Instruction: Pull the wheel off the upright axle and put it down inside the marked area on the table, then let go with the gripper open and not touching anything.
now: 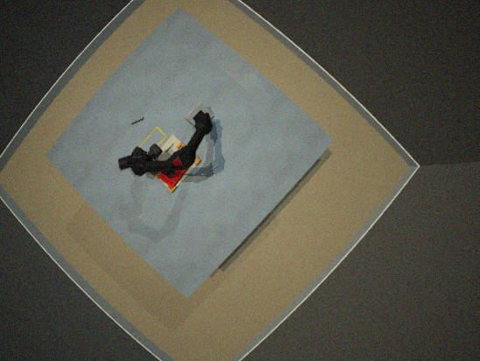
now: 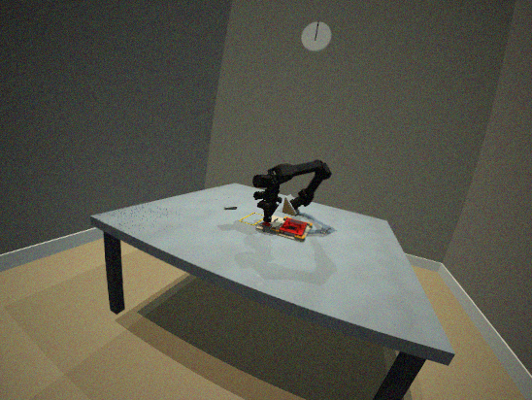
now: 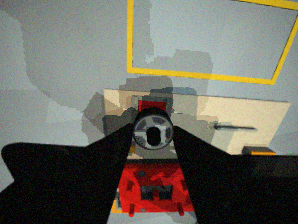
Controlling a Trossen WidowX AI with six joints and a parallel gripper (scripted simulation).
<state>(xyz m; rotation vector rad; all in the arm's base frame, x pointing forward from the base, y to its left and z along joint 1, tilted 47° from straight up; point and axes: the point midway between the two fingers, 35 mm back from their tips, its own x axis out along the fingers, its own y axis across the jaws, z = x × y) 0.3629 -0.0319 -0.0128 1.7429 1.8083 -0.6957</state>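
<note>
Now: gripper tip right at the wheel. Also, from my gripper tip: light piece: 190 mm behind, 270 mm to the left, 40 mm below; then thin upright axle: right at my gripper tip; then beige base plate: 60 mm behind, 100 mm to the left, 30 mm below.
</note>
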